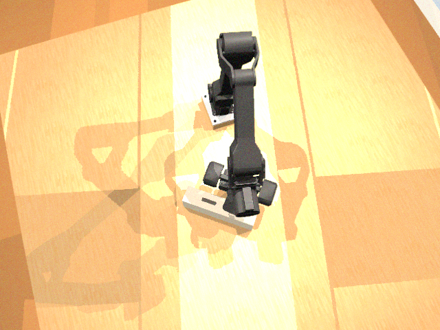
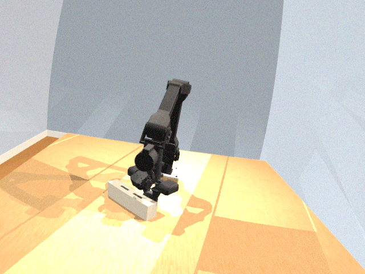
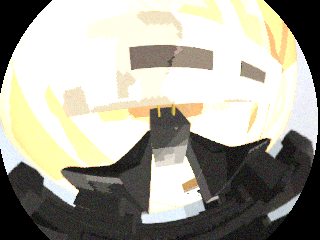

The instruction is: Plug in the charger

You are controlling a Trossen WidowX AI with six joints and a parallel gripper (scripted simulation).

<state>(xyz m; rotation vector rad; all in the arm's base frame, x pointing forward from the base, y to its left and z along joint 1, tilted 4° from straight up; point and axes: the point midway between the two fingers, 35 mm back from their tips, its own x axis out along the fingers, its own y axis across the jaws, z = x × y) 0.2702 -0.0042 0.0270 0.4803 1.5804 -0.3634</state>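
The two-prong charger is 2 cm ahead of my gripper tip, 1 cm to the right of it and 1 cm above it.
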